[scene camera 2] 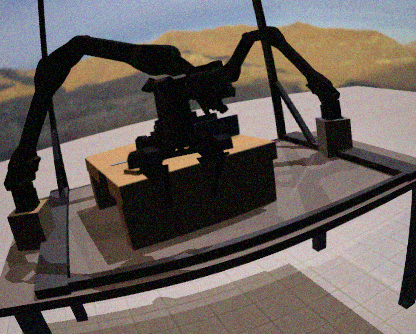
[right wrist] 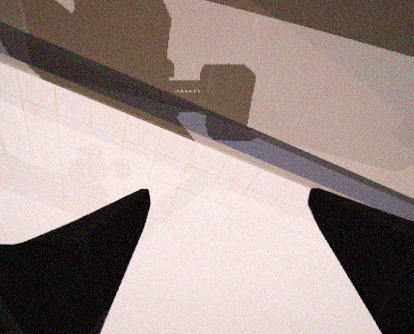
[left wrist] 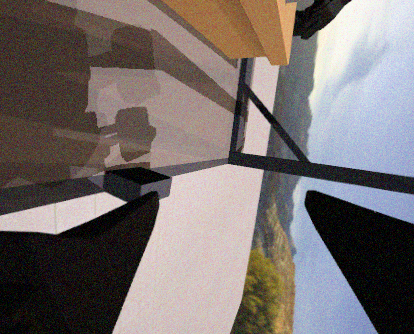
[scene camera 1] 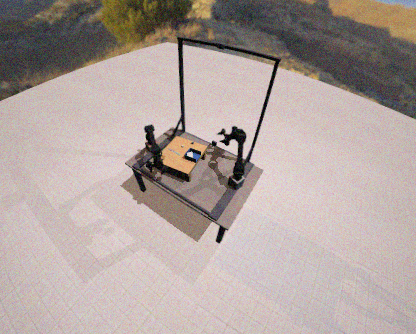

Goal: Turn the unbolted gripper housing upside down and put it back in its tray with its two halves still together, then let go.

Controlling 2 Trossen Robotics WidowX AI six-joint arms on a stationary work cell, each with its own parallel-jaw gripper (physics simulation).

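Frame: origin at the left arm's base, x ahead, y left, z up, level; millimetres.
Where they show: left gripper, fingertip midpoint: (left wrist: 231, 197) (scene camera 1: 217, 137); right gripper, fingertip midpoint: (scene camera 2: 192, 201) (right wrist: 228, 196) (scene camera 1: 156, 173); left arm's base at its link origin: (scene camera 2: 332, 118) (scene camera 1: 237, 177); right arm's base at its link origin: (scene camera 2: 27, 207).
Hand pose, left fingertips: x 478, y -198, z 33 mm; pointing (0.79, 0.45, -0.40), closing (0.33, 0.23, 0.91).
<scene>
Each offset is from my left fingertips to the centre of the thing.
The dark tray @(20 mm up, 64 mm back, 374 mm left) (scene camera 1: 186, 156) (scene camera 2: 230, 124) stands on the wooden stand (scene camera 1: 176, 162) (scene camera 2: 245, 185) (left wrist: 215, 25). In scene camera 1 a blue and whitish shape (scene camera 1: 195, 156) shows inside it, too small to tell the housing's halves or which side is up. In scene camera 2 the right gripper partly hides the tray. My left gripper (scene camera 1: 219, 133) (left wrist: 231, 197) is open and empty, raised to the right of the stand in scene camera 1. My right gripper (scene camera 2: 192, 195) (right wrist: 228, 196) is open and empty, at the stand's near side in scene camera 2. Neither wrist view shows the housing.
Small dark items @(6 mm up, 86 mm ahead, 264 mm left) (scene camera 1: 192, 143) lie on the stand's top, and a thin grey strip @(5 mm down, 103 mm ahead, 473 mm left) (scene camera 2: 120, 163) lies near its left edge in scene camera 2. A black box @(119 mm down, 54 mm ahead, 9 mm right) (scene camera 1: 214, 144) (left wrist: 137, 182) sits at the table's edge. A black frame (scene camera 1: 181, 85) (left wrist: 350, 176) rises behind the table.
</scene>
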